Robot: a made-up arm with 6 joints. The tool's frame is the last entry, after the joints.
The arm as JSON. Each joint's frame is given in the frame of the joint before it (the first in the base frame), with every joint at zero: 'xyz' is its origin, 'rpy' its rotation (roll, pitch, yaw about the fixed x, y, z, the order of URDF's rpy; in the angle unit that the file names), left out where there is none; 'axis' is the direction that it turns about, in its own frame. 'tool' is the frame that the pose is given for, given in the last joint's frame.
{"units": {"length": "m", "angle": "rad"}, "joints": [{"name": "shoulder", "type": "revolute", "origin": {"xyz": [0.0, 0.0, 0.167], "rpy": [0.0, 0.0, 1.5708]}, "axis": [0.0, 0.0, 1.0]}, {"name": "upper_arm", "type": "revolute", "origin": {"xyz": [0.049, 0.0, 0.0], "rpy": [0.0, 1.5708, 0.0]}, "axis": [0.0, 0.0, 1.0]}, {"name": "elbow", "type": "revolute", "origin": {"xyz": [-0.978, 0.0, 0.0]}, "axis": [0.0, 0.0, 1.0]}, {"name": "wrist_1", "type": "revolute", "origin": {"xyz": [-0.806, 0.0, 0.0], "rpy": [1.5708, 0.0, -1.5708]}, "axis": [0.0, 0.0, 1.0]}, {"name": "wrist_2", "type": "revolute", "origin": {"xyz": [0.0, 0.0, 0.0], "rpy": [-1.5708, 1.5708, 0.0]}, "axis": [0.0, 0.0, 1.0]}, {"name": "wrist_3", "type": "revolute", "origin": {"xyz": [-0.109, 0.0, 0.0], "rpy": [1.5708, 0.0, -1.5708]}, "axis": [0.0, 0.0, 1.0]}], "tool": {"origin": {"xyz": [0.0, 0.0, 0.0]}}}
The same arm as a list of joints. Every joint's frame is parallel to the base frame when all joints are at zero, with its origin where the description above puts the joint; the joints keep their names.
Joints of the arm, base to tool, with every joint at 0 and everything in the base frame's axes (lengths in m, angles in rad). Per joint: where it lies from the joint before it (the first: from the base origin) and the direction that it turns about. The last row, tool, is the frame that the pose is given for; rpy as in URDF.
shoulder: offset 0.0000 0.0000 0.1670 axis 0 0 1
upper_arm: offset 0.0000 0.0490 0.0000 axis 0 1 0
elbow: offset 0.0000 0.0000 0.9780 axis 0 1 0
wrist_1: offset 0.0000 0.0000 0.8060 axis 0 0 1
wrist_2: offset 0.0000 0.0000 0.0000 axis 0 1 0
wrist_3: offset 0.0000 0.0000 0.1090 axis 0 0 1
tool: offset 0.0000 0.0000 0.0000 rpy 0.0000 0.0000 0.0000

